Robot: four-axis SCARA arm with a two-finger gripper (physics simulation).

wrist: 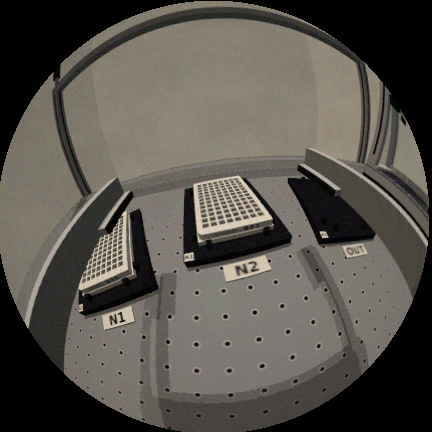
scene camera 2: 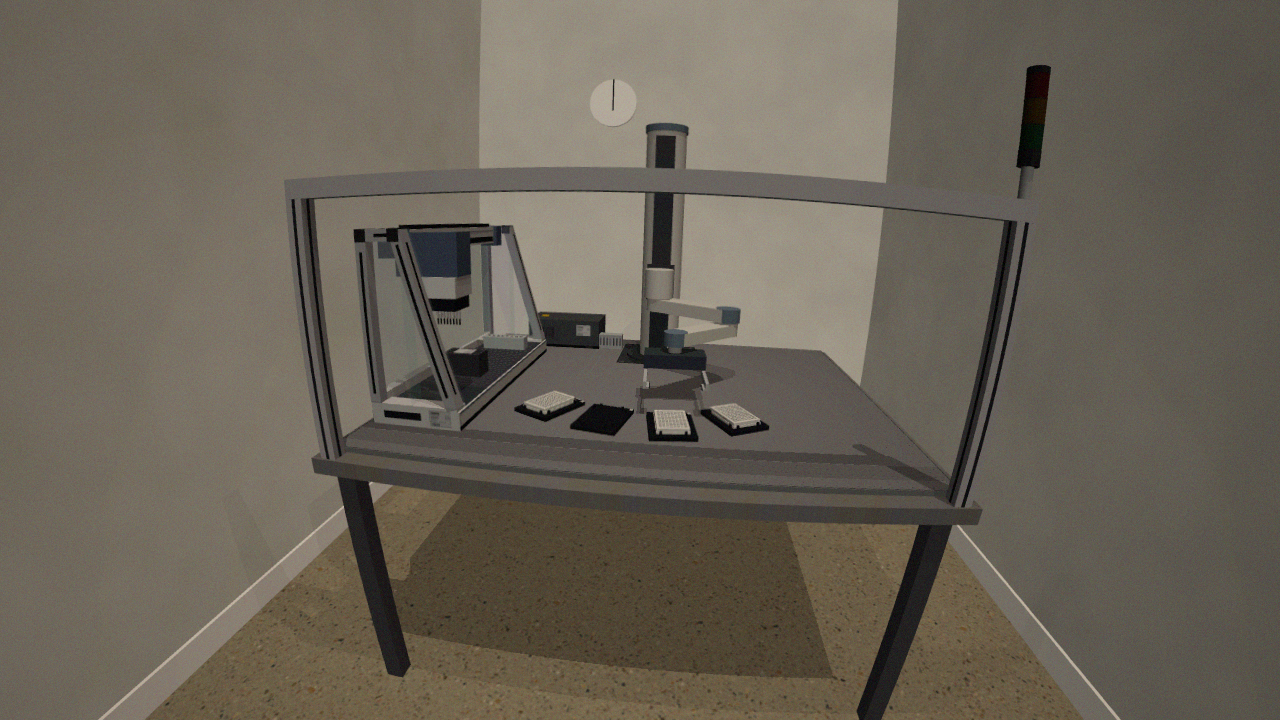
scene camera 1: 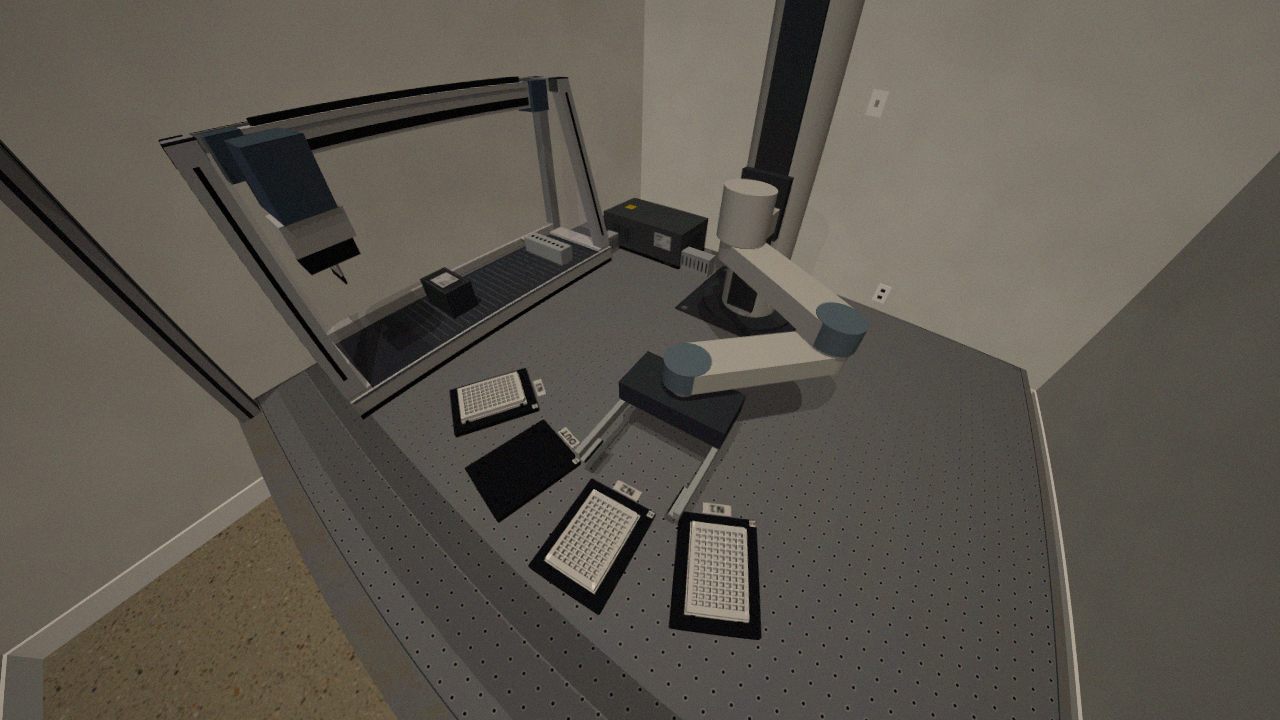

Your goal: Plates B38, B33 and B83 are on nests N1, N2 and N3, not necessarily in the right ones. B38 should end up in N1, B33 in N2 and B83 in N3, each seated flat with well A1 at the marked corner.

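My gripper is open and empty, low over the table on the label side of nest N2. A white plate lies on N2 and looks level. Another white plate lies on nest N1; my finger partly hides it in the wrist view. A third white plate lies on the far-left nest, N3. I cannot read plate names or find well A1.
The empty black OUT nest is between N2 and N3. A gantry machine stands at the left. A dark box is at the back. A window-like frame spans the table's front.
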